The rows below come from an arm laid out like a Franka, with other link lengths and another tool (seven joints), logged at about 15 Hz.
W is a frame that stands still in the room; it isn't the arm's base.
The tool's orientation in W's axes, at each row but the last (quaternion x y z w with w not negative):
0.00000, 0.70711, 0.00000, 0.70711
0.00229, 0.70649, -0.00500, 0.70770
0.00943, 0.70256, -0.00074, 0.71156
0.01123, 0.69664, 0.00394, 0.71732
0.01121, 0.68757, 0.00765, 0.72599
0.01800, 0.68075, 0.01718, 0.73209
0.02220, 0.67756, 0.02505, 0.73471
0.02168, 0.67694, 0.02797, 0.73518
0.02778, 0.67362, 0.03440, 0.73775
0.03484, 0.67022, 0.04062, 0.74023
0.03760, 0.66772, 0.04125, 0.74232
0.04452, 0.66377, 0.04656, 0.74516
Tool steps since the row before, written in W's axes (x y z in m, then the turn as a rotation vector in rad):
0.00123, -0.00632, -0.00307, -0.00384, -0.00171, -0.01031
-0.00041, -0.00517, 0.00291, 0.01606, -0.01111, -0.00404
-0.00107, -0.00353, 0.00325, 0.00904, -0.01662, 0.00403
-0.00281, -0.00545, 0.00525, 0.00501, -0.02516, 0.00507
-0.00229, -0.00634, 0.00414, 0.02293, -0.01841, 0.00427
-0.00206, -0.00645, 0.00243, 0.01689, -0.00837, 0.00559
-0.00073, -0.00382, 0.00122, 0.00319, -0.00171, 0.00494
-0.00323, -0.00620, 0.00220, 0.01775, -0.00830, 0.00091
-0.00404, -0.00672, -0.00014, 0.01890, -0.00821, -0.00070
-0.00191, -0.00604, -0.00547, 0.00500, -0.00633, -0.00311
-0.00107, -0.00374, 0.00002, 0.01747, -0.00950, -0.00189
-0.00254, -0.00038, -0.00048, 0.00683, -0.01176, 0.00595
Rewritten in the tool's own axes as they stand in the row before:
0.00307, -0.00632, 0.00123, 0.01031, -0.00171, -0.00384
-0.00289, -0.00519, -0.00035, 0.00411, -0.01093, 0.01617
-0.00331, -0.00350, -0.00098, -0.00412, -0.01644, 0.00933
-0.00545, -0.00536, -0.00260, -0.00546, -0.02499, 0.00542
-0.00443, -0.00624, -0.00203, -0.00350, -0.01819, 0.02323
-0.00289, -0.00632, -0.00186, -0.00476, -0.00809, 0.01728
-0.00153, -0.00373, -0.00063, -0.00477, -0.00140, 0.00358
-0.00289, -0.00599, -0.00307, -0.00004, -0.00842, 0.01771
-0.00082, -0.00665, -0.00407, 0.00167, -0.00849, 0.01871
0.00458, -0.00656, -0.00246, 0.00289, -0.00669, 0.00465
-0.00055, -0.00370, -0.00106, 0.00264, -0.00984, 0.01718
0.00013, -0.00041, -0.00258, -0.00659, -0.01097, 0.00752

